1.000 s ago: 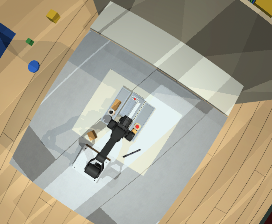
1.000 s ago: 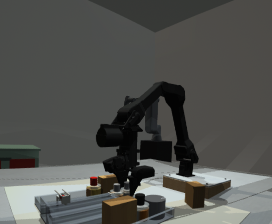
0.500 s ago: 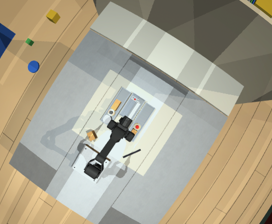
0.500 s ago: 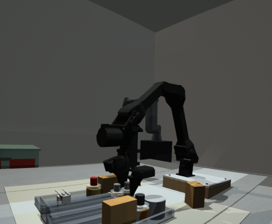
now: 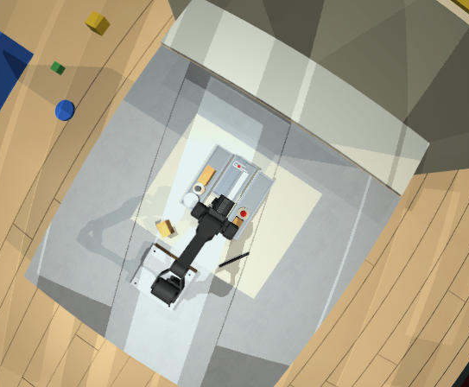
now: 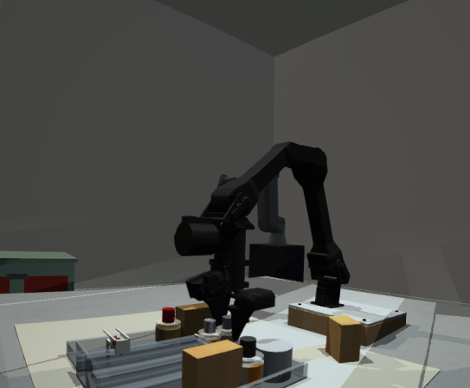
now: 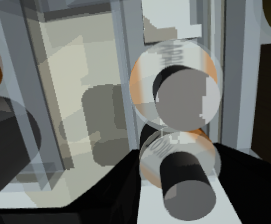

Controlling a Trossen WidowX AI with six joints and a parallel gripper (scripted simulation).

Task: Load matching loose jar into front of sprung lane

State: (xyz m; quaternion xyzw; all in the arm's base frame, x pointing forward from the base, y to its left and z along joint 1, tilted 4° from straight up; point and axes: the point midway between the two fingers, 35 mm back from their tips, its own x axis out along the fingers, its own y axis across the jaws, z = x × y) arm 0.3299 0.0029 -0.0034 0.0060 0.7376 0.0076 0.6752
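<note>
My gripper tip is 130 mm to the right of the grey cylinder and 10 mm short of it. From my gripper tip the other things lie so: sprung lane (150 mm ahead, 20 mm to the left, 10 mm below); black rod (160 mm to the right, 110 mm behind, 20 mm below); red mark (230 mm ahead, 40 mm to the left, 40 mm above).
</note>
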